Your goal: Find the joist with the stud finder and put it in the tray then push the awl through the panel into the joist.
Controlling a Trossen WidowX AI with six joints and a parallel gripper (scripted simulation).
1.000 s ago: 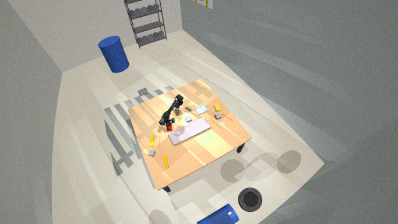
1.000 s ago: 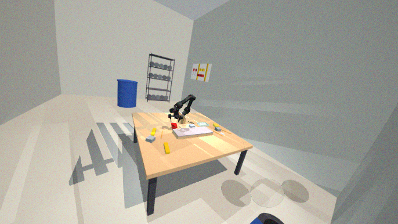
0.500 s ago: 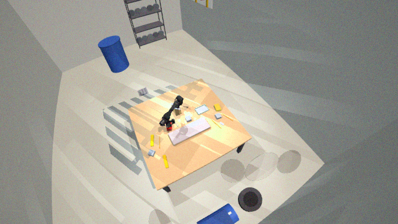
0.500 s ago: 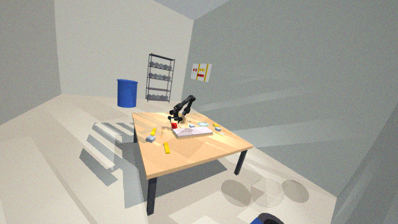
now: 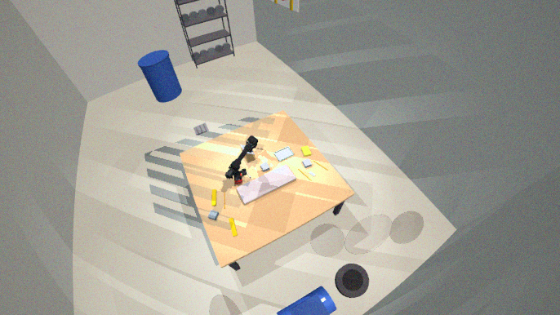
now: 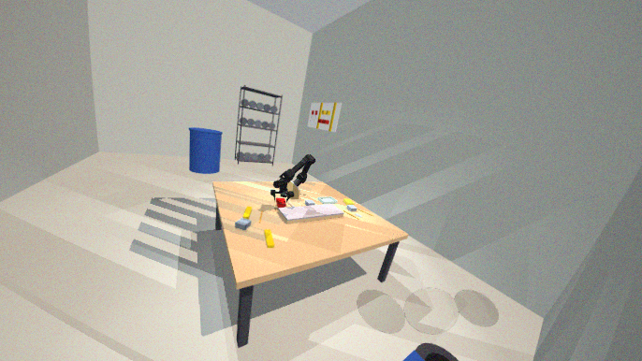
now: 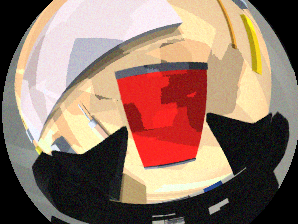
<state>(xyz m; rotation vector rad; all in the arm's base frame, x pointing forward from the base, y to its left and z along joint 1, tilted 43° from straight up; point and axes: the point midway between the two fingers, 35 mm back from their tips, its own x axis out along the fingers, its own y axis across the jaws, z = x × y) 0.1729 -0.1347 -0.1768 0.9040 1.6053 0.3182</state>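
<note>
My gripper tip is 30 mm short of the awl, 110 mm to the right of it and 30 mm above it. Also, from my gripper tip: red stud finder (10 mm behind, 10 mm to the left, 30 mm below); yellow block (110 mm ahead, 720 mm to the left, 30 mm below); light blue tray (520 mm to the left, 30 mm below).
</note>
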